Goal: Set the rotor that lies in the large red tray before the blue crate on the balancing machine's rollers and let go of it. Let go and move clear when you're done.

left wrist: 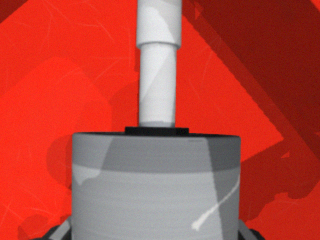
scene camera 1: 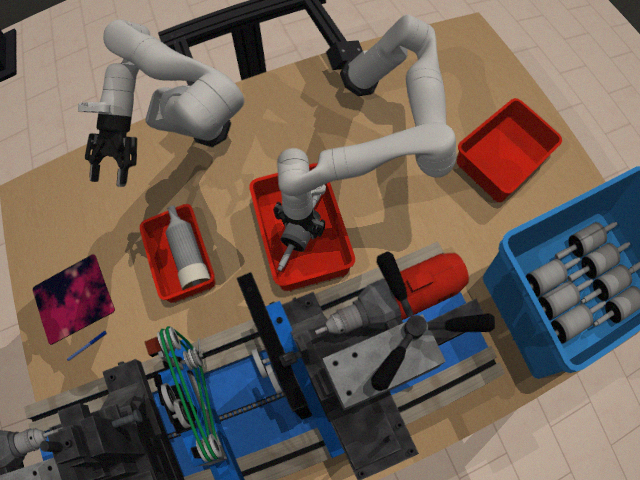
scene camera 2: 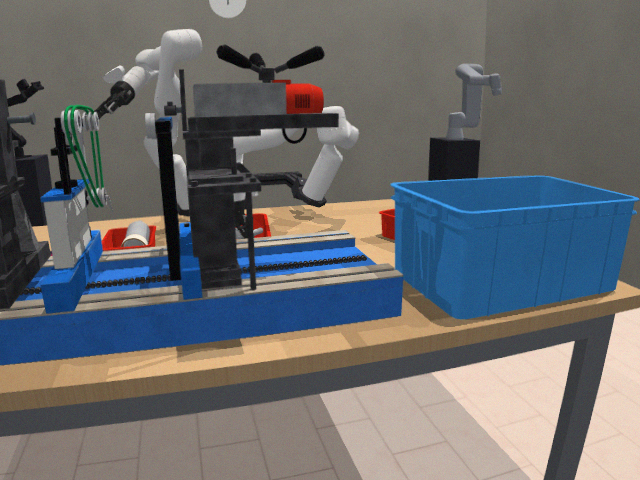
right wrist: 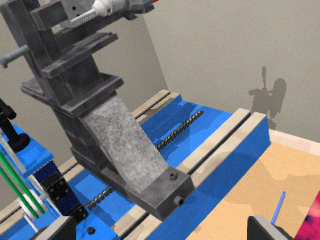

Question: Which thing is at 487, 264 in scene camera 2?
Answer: A blue crate.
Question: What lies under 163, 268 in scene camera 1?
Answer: A small red tray.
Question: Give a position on a patterned mat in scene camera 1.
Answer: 76, 297
